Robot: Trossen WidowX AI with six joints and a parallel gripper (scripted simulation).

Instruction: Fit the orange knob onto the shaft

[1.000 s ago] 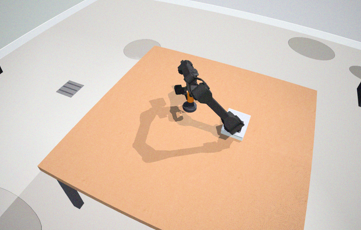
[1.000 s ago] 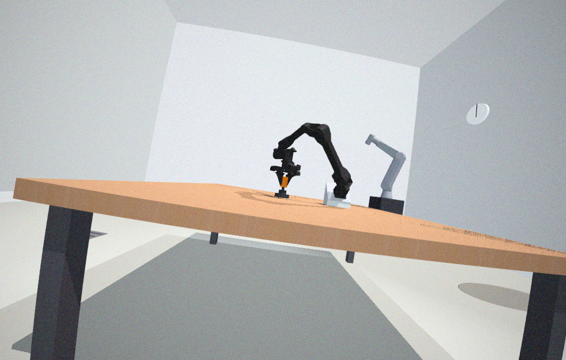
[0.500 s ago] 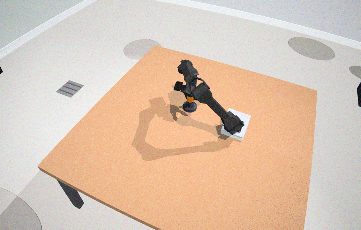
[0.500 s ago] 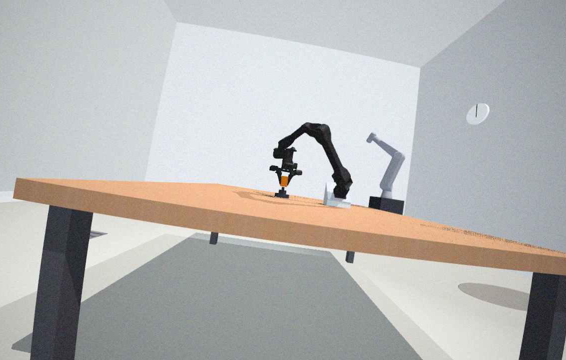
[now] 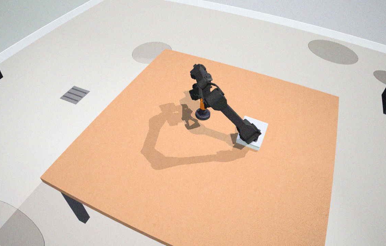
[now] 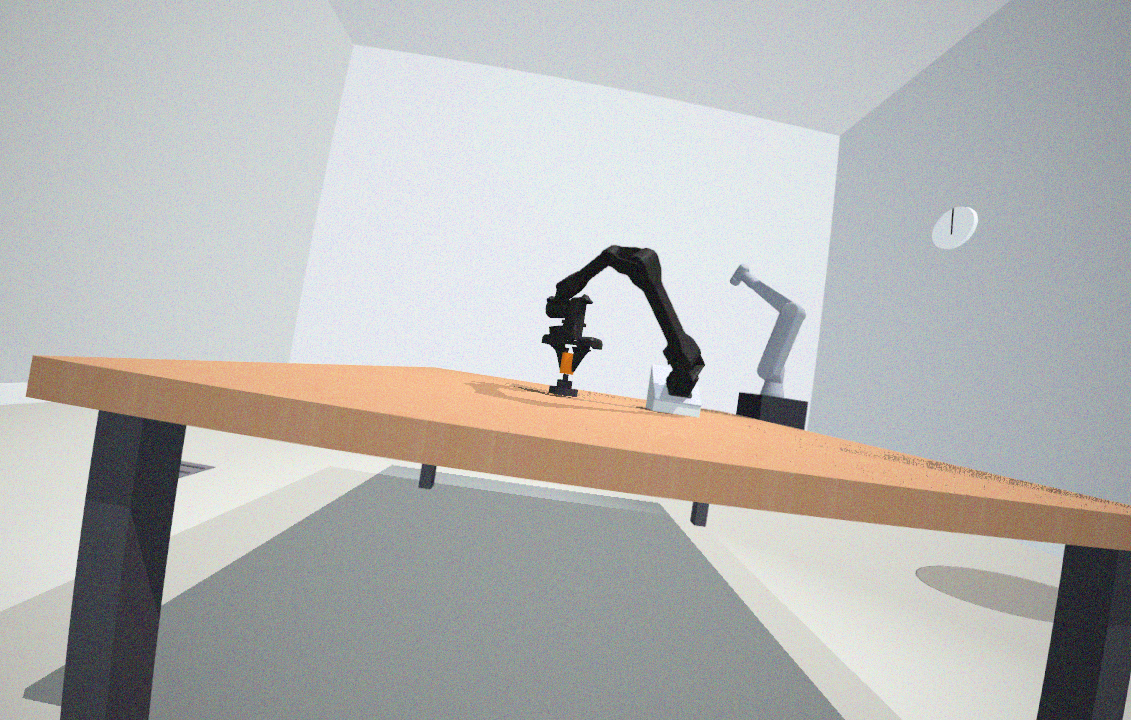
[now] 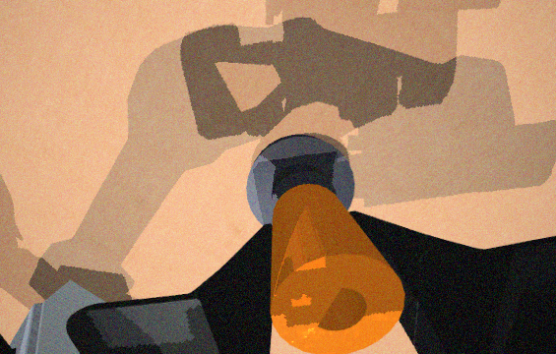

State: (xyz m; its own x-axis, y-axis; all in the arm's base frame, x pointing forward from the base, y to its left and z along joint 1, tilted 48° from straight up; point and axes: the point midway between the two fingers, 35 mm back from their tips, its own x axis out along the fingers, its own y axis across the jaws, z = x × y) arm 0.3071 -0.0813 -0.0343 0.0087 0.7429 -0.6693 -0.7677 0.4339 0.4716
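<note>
My gripper tip is 2 cm below the orange knob. Round my gripper tip: pedestal (4 cm below).
</note>
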